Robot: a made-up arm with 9 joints. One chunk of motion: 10 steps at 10 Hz.
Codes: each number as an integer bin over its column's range. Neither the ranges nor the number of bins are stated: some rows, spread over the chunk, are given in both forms.
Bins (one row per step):
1: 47 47 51 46 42 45
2: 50 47 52 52 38 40
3: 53 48 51 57 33 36
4: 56 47 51 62 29 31
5: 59 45 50 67 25 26
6: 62 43 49 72 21 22
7: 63 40 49 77 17 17
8: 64 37 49 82 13 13
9: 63 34 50 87 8 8
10: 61 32 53 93 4 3
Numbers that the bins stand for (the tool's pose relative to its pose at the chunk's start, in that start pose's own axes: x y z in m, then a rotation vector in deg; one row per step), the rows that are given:
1: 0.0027 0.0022 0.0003 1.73 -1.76 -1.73
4: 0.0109 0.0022 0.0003 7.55 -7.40 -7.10
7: 0.0173 -0.0056 -0.0001 13.00 -12.62 -12.47
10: 0.0155 -0.0144 0.0007 18.82 -18.26 -17.85
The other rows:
2: 0.0055 0.0022 0.0005 3.91 -3.49 -3.65
3: 0.0082 0.0033 0.0003 5.73 -5.67 -5.18
5: 0.0136 0.0000 0.0001 9.36 -9.14 -9.02
6: 0.0164 -0.0022 -0.0001 11.18 -10.88 -10.56
8: 0.0182 -0.0089 -0.0001 14.82 -14.35 -14.01
9: 0.0173 -0.0122 0.0001 16.64 -16.53 -15.93

